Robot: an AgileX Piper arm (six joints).
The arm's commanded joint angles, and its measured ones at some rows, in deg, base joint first. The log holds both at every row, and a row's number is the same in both.
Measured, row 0:
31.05, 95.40, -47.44, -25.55, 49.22, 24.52
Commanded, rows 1 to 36:
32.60, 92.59, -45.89, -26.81, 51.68, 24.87
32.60, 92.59, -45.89, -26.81, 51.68, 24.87
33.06, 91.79, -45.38, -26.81, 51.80, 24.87
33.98, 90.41, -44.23, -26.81, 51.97, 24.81
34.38, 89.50, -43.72, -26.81, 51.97, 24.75
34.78, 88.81, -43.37, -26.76, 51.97, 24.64
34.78, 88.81, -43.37, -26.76, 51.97, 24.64
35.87, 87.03, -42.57, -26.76, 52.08, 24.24
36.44, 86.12, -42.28, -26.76, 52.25, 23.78
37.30, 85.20, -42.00, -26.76, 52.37, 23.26
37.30, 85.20, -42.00, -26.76, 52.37, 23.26
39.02, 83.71, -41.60, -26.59, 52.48, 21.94
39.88, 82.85, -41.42, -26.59, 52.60, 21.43
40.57, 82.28, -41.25, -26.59, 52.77, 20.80
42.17, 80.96, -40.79, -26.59, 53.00, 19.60
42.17, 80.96, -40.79, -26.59, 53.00, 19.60
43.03, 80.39, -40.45, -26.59, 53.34, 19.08
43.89, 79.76, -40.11, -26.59, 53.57, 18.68
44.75, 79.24, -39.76, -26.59, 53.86, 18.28
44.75, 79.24, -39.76, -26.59, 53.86, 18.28
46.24, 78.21, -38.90, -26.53, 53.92, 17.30
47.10, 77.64, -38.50, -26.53, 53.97, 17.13
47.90, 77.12, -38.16, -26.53, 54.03, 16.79
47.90, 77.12, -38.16, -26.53, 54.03, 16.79
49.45, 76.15, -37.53, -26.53, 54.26, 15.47
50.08, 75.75, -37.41, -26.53, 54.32, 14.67
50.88, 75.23, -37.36, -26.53, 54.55, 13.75
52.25, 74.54, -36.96, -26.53, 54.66, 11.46
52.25, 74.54, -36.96, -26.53, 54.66, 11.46
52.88, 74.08, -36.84, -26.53, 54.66, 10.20
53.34, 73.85, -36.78, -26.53, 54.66, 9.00
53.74, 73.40, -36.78, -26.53, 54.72, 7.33
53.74, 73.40, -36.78, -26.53, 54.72, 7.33
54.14, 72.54, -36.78, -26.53, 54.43, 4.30
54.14, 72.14, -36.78, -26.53, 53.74, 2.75
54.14, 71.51, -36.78, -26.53, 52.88, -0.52
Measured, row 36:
53.86, 72.71, -37.01, -25.10, 53.51, 4.41
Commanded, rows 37 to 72:
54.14, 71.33, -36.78, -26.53, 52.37, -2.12
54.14, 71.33, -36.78, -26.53, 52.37, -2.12
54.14, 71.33, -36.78, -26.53, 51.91, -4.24
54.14, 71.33, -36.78, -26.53, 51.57, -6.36
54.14, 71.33, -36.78, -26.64, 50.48, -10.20
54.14, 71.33, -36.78, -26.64, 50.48, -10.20
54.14, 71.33, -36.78, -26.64, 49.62, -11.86
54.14, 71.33, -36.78, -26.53, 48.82, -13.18
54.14, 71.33, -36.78, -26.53, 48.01, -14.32
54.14, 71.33, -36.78, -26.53, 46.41, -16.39
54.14, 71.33, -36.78, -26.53, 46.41, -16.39
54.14, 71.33, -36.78, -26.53, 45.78, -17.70
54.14, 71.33, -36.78, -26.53, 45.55, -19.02
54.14, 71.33, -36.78, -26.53, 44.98, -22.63
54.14, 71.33, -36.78, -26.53, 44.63, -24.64
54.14, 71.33, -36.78, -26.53, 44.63, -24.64
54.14, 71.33, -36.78, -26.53, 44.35, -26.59
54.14, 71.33, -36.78, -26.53, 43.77, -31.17
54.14, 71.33, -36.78, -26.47, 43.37, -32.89
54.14, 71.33, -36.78, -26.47, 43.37, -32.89
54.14, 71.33, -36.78, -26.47, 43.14, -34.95
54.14, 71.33, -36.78, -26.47, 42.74, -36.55
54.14, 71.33, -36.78, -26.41, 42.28, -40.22
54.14, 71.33, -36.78, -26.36, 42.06, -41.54
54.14, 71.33, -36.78, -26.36, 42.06, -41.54
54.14, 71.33, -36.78, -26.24, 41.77, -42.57
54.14, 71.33, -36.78, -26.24, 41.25, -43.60
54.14, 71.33, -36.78, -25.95, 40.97, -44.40
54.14, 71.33, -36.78, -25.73, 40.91, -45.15
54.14, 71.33, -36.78, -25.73, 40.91, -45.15
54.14, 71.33, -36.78, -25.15, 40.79, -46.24
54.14, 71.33, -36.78, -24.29, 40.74, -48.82
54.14, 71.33, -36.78, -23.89, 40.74, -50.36
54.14, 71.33, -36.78, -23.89, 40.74, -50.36
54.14, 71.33, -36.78, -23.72, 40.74, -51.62
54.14, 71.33, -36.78, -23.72, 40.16, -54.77
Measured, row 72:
53.86, 71.79, -37.01, -23.38, 41.54, -49.90
